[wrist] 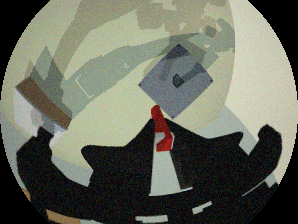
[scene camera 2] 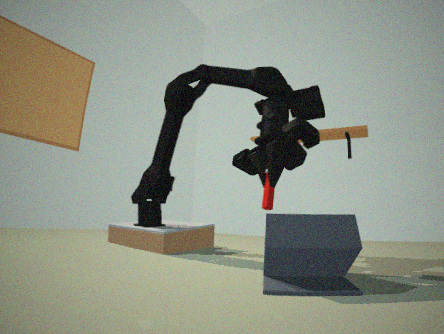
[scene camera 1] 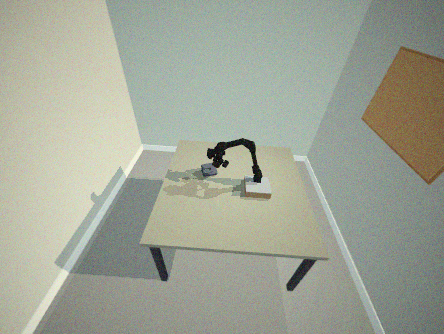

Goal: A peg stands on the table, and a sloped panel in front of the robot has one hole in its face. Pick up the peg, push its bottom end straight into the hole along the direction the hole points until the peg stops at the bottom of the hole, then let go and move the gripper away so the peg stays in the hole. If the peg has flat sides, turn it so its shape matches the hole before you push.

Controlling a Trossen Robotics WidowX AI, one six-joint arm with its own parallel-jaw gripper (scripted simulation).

Labels:
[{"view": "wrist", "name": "my gripper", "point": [158, 121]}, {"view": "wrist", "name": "grey sloped panel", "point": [158, 83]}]

